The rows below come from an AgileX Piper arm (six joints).
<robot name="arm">
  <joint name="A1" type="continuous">
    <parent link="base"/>
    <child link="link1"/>
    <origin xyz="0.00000 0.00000 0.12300" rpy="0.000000 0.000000 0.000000"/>
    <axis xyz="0 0 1"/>
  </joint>
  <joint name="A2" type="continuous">
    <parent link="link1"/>
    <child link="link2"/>
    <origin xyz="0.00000 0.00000 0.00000" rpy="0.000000 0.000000 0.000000"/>
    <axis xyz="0 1 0"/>
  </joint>
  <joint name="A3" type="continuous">
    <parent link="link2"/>
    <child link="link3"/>
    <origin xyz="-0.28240 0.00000 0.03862" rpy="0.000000 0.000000 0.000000"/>
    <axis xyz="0 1 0"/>
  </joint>
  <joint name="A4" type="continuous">
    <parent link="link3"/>
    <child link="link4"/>
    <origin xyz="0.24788 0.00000 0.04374" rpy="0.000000 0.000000 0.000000"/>
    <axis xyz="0.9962 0 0.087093"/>
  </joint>
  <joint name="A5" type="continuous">
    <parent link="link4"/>
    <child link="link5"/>
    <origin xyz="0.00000 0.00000 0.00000" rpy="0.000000 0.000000 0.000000"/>
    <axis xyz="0 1 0"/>
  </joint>
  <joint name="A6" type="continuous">
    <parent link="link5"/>
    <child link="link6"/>
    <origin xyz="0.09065 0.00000 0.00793" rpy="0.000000 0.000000 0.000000"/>
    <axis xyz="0.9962 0 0.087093"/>
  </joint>
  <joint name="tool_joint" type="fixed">
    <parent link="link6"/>
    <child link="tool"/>
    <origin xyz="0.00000 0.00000 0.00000" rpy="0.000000 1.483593 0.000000"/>
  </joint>
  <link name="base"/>
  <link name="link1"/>
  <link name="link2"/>
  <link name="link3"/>
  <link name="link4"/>
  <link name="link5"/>
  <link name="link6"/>
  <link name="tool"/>
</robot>
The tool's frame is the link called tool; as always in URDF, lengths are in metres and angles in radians. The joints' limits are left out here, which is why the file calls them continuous.
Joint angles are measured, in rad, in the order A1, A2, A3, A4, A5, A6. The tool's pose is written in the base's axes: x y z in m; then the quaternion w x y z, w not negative. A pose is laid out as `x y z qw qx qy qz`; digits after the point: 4 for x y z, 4 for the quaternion.
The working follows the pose.
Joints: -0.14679 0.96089 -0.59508 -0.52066 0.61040 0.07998
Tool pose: 0.1706 -0.0514 0.2648 0.3159 -0.0455 0.9218 -0.2202
Where each joint sits with the arm in this pose, in the base's axes (m; each line is computed from the numbers above, not from the rounded line before):
A1: 0.0000 0.0000 0.1230
A2: 0.0000 0.0000 0.1230
A3: -0.1287 0.0190 0.3766
A4: 0.1158 -0.0171 0.3288
A5: 0.1158 -0.0171 0.3288
A6: 0.1706 -0.0514 0.2648
the tool: 0.1706 -0.0514 0.2648

